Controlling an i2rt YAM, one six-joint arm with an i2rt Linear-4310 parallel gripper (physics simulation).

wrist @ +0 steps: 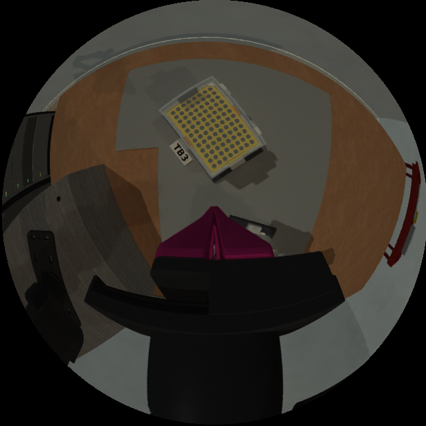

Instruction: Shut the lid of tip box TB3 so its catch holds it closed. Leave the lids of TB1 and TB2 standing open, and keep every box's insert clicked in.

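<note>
Tip box TB3 [215, 130] stands on the grey mat, turned at an angle, in the upper middle of the wrist view, with its label [181, 152] at its lower left. Its yellow insert with dark holes shows inside a pale, clear rim. A clear lid seems to lie over the insert; whether the catch holds it cannot be told. My gripper [214, 212] is shut and empty, with its magenta fingertips below TB3 in the view and apart from it. Part of another box [255, 228] with a black edge shows right of the fingers, mostly hidden by them. TB1 and TB2 cannot be made out by label.
The grey mat [295, 115] lies on an orange-brown table top [360, 150]. A grey wood-grained block [90, 215] with a black bracket [42, 250] is at the left, near a black unit [30, 150]. A red rail [412, 215] is at the far right.
</note>
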